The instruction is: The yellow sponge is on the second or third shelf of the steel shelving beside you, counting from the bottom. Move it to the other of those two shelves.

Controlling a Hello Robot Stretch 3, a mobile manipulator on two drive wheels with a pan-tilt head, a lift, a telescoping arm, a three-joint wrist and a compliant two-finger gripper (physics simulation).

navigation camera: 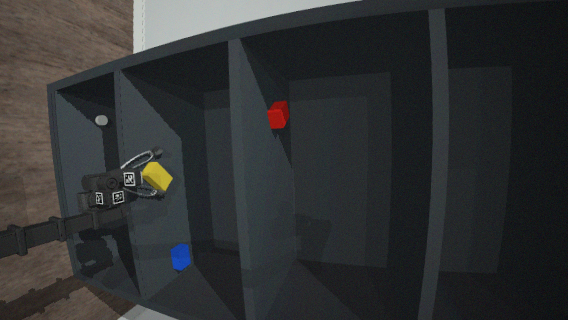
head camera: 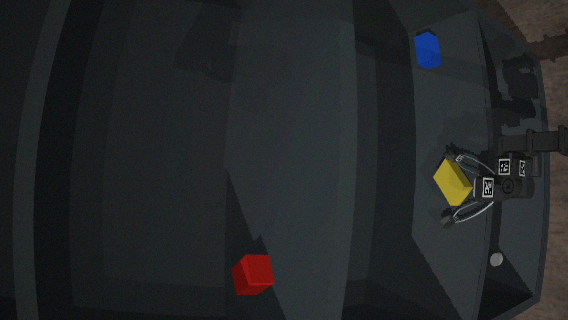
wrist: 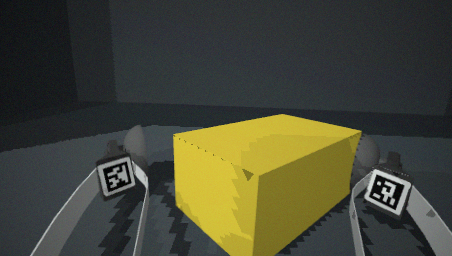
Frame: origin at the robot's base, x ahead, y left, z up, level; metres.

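Where they show: gripper, fingertip midpoint: (navigation camera: pixel 163 171) (head camera: pixel 443 188).
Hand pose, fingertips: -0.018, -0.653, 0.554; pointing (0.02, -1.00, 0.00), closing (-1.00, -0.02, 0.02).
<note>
Things, the pixels of their top centre, and the offset from my fingertips, as dx, dy, dz.
- yellow sponge, middle of its top: (head camera: pixel 448 181) (navigation camera: pixel 161 176) -0.016, +0.035, +0.024
- red block, middle of its top: (head camera: pixel 240 275) (navigation camera: pixel 285 114) +0.195, -0.076, +0.481
- blue block, middle of its top: (head camera: pixel 422 48) (navigation camera: pixel 184 257) -0.378, -0.053, +0.024
- small white object, middle of its top: (head camera: pixel 495 259) (navigation camera: pixel 103 120) +0.245, -0.036, -0.454
The yellow sponge (head camera: pixel 451 184) (navigation camera: pixel 157 176) (wrist: pixel 265 150) rests on the second shelf from the bottom of the steel shelving (navigation camera: pixel 438 150), turned at an angle. My gripper (head camera: pixel 449 186) (navigation camera: pixel 158 172) (wrist: pixel 247 149) is open, with one fingertip on either side of the sponge. In the wrist view a gap shows between the left fingertip and the sponge; the right fingertip is close to the sponge's far right corner, and I cannot tell if they touch. The third shelf (head camera: pixel 295 150) (navigation camera: pixel 241 125) lies above and holds a red block.
The red block (head camera: pixel 254 275) (navigation camera: pixel 278 115) stands toward one side of the third shelf. A blue block (head camera: pixel 427 50) (navigation camera: pixel 181 257) is on the second shelf, toward the opposite side. A small white object (head camera: pixel 496 259) (navigation camera: pixel 101 120) is on the bottom shelf. The arm (head camera: pixel 545 139) (navigation camera: pixel 35 236) reaches in low from the front.
</note>
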